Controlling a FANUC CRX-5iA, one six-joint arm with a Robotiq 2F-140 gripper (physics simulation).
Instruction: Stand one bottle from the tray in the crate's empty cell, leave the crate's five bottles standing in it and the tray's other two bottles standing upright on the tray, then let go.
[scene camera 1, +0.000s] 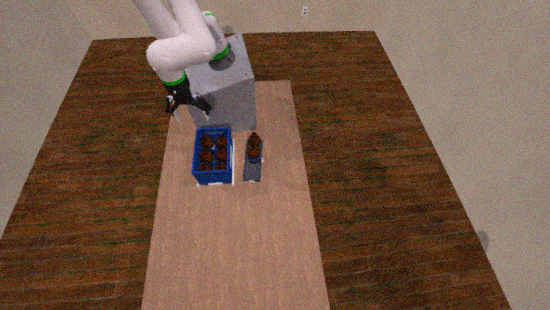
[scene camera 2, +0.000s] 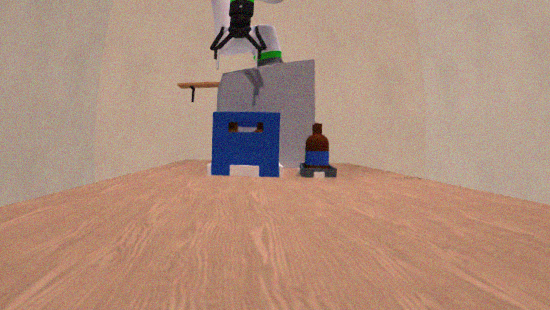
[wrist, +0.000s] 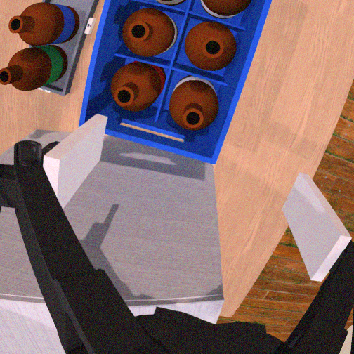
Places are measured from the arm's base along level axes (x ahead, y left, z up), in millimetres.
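Where they show: gripper, fingertip midpoint: (scene camera 1: 193, 119) (scene camera 2: 236, 68); arm's base, origin of the base link: (scene camera 1: 222, 60).
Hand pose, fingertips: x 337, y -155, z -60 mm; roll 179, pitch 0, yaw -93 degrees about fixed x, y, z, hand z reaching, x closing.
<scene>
Each offset is from my fingertips to the centre of the thing.
The blue crate {dx +68, dy +46, dz -264 mm} (scene camera 1: 212, 177) (scene camera 2: 245, 147) (wrist: 241, 85) stands on the light table strip. Brown bottles {dx +69, dy +0, dz -266 mm} (scene camera 1: 206, 155) (wrist: 210, 46) stand in it, one in each of its six cells. The grey tray {dx +77, dy +266, dz -338 mm} (scene camera 1: 252, 173) (scene camera 2: 305, 171) (wrist: 75, 65) stands beside the crate. On it a blue-labelled bottle {dx +66, dy +272, dz -269 mm} (scene camera 1: 254, 151) (scene camera 2: 317, 144) (wrist: 45, 23) and a green-labelled bottle {dx -11, dy +284, dz -269 mm} (scene camera 1: 254, 138) (wrist: 35, 69) stand upright; the green-labelled one is hidden in scene camera 2. My gripper (scene camera 1: 192, 117) (scene camera 2: 238, 64) (wrist: 200, 165) is wide open and empty, above and behind the crate, apart from every bottle.
The grey robot pedestal (scene camera 1: 227, 107) (scene camera 2: 297, 100) (wrist: 165, 240) rises close behind the crate and tray. A brown shelf (scene camera 2: 197, 85) shows at the left behind it. The dark wood floor (scene camera 1: 375, 175) (wrist: 280, 270) lies beside the light strip.
</scene>
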